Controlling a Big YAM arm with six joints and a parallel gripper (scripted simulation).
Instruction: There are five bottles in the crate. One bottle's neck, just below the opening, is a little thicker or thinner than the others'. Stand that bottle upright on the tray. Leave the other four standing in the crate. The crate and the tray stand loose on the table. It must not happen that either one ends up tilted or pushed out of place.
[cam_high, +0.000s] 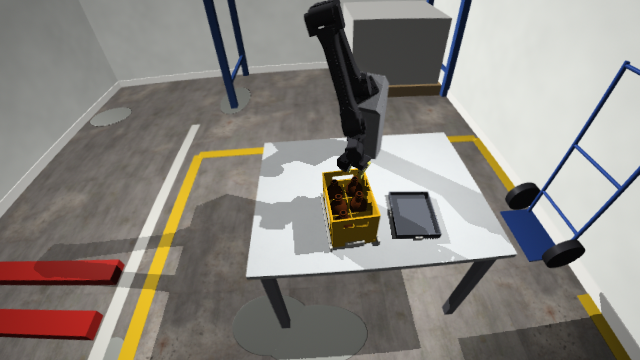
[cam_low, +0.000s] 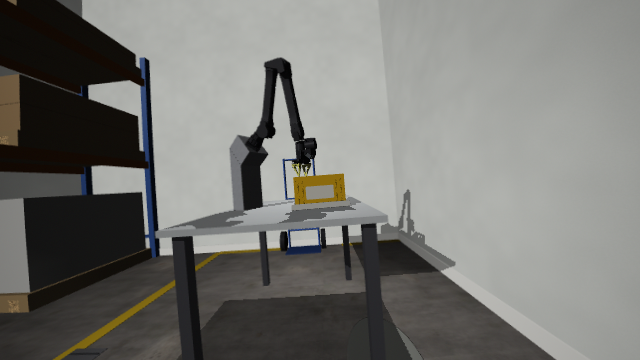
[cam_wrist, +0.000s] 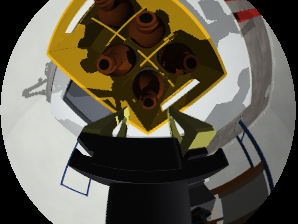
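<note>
The brown bottle lies 100 mm below my hand. From my hand the other things lie so: dark tray: 190 mm ahead, 200 mm to the left, 180 mm below; then crate: 70 mm ahead, 70 mm to the right, 110 mm below.
</note>
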